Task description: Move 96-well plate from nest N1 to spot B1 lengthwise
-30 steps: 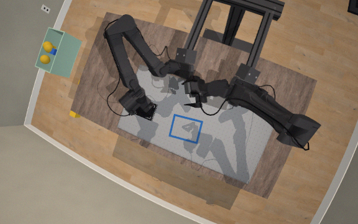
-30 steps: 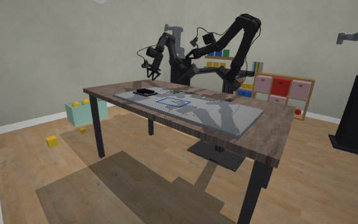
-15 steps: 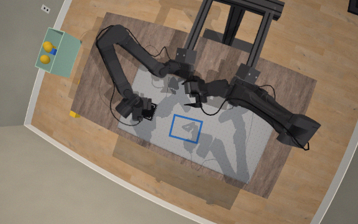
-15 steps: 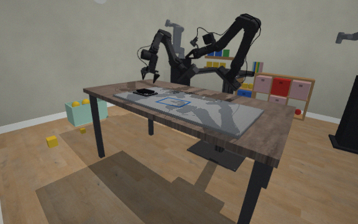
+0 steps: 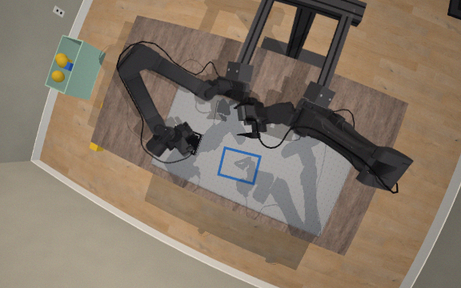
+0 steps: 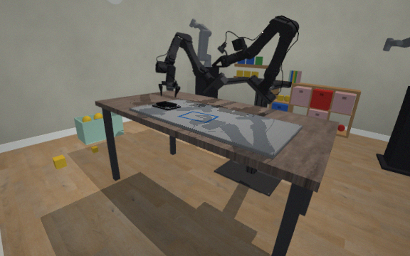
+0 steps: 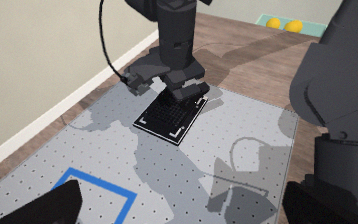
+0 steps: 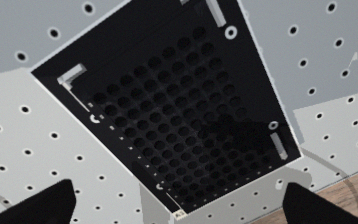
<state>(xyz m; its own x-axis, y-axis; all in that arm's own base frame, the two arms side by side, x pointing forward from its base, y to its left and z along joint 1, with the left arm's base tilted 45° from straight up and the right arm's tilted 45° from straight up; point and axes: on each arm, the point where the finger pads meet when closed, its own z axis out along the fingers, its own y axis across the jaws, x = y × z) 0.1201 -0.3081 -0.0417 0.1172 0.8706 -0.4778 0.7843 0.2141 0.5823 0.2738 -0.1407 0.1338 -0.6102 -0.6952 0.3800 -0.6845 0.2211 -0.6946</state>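
Note:
Right now my right hand is 10 mm short of the black 96-well plate, 10 mm to the left of it and 60 mm above it. From my right hand the other things lie so: black plate nest: 10 mm ahead, 10 mm to the right, 70 mm below.

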